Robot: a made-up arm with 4 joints.
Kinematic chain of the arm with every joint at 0, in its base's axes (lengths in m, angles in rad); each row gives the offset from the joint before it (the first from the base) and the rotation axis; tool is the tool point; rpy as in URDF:
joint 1: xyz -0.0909 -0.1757 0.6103 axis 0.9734 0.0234 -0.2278
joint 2: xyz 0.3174 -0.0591 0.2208 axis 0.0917 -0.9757 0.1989
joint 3: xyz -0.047 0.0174 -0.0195 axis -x
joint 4: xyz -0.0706 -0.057 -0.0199 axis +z
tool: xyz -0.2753 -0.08 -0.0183 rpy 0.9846 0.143 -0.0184
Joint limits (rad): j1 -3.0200..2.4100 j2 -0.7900..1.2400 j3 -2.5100..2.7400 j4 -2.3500..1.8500
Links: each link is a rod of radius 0.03 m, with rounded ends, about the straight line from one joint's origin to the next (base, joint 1, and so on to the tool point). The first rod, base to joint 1, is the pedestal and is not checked.
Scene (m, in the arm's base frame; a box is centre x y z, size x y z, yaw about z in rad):
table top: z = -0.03
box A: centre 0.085 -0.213 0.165 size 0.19 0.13 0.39 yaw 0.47
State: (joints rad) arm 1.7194 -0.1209 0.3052 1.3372
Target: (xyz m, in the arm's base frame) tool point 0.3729 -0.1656 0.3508
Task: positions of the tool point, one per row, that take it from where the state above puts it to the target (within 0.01 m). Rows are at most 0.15 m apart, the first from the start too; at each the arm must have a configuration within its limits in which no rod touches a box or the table.
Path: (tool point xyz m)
1: -0.0429 -0.4533 0.2167
2: -0.0214 -0.4583 0.2621
3: 0.0625 -0.3934 0.2489
4: 0.1742 -0.3521 0.2567
5: 0.2965 -0.3338 0.2957
6: 0.4109 -0.3311 0.3702
7: 0.3947 -0.2748 0.3428
8: 0.3822 -0.2170 0.3371
9: 0.3729 -0.1656 0.3508

